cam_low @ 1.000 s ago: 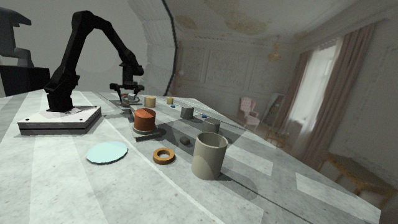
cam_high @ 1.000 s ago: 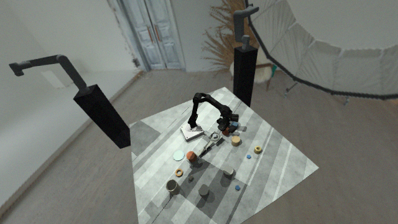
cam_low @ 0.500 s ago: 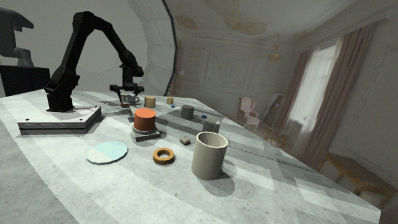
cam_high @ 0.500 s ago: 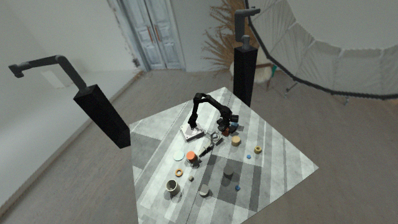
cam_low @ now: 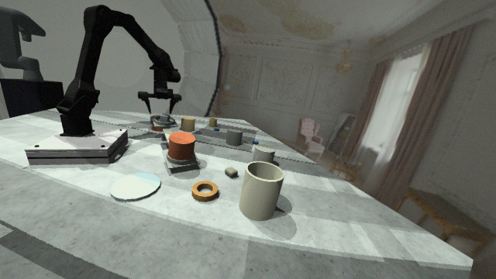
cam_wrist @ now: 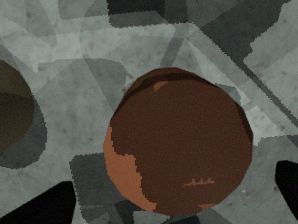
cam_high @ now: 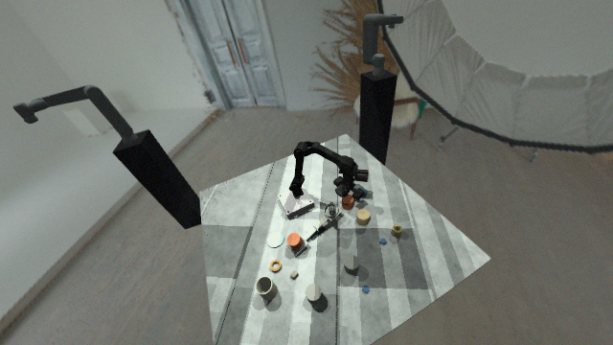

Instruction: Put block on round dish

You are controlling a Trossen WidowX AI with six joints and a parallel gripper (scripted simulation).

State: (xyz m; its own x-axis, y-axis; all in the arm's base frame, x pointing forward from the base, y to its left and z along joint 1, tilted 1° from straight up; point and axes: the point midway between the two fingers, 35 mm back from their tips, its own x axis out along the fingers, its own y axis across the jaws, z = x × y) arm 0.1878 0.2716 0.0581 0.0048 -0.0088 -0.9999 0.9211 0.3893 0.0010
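Right now my gripper tip is 48 cm to the left of the pale blue round dish, 7 cm above it and 6 cm short of it. From my gripper tip the other things lie so: small balance: 25 cm to the right, 10 cm ahead, 4 cm below; blue block: 11 cm to the left, 6 cm below, 4 cm behind; tan cylinder: 12 cm ahead, 4 cm to the left, 4 cm below.
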